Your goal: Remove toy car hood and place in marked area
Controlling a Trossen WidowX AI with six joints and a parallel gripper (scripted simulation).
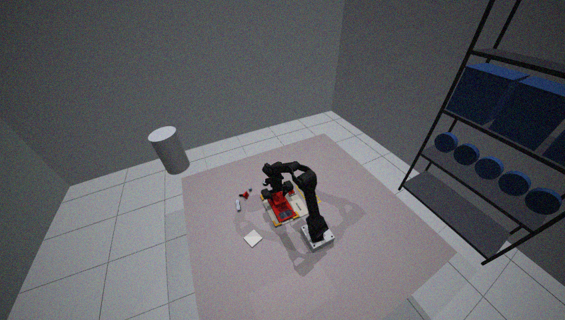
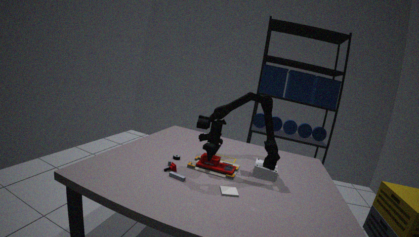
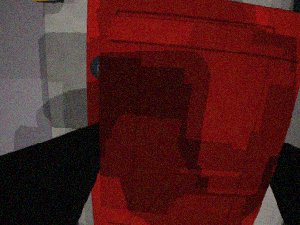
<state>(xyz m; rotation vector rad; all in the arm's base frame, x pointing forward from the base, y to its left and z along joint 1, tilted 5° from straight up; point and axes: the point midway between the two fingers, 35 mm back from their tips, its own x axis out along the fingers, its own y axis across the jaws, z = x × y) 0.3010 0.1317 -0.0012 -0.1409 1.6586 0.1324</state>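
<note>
My gripper tip is now 3 cm above the grey engine block. Also, from my gripper tip: white square tile (20 cm behind, 19 cm to the left, 5 cm below); grey bar (4 cm ahead, 25 cm to the left, 4 cm below); black wheel (19 cm ahead, 4 cm to the left, 4 cm below).
</note>
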